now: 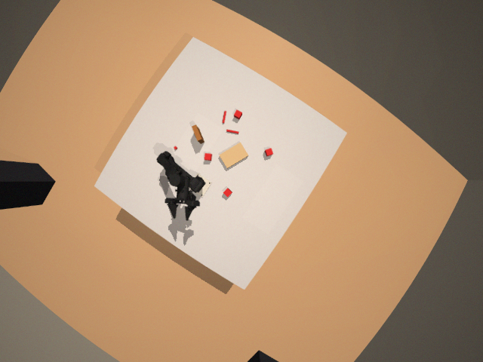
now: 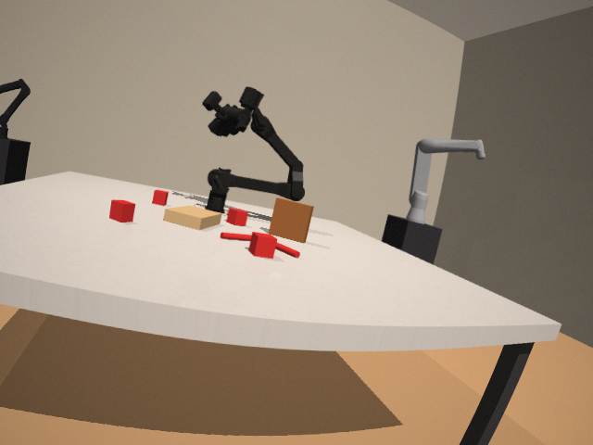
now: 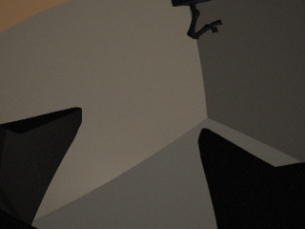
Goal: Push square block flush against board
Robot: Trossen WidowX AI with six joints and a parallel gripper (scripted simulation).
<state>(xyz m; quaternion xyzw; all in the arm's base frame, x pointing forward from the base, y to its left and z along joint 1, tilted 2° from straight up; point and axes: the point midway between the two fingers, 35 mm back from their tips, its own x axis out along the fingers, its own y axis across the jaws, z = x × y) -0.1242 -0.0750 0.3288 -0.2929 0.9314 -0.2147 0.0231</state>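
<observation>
Right now the brown square block is 40 cm ahead of my gripper tip, 28 cm to the left of it and 29 cm below it. The rest, counted from my gripper tip: tiny red piece (24 cm ahead, 36 cm to the left, 33 cm below); then tan board (43 cm ahead, 2 cm to the left, 33 cm below).
</observation>
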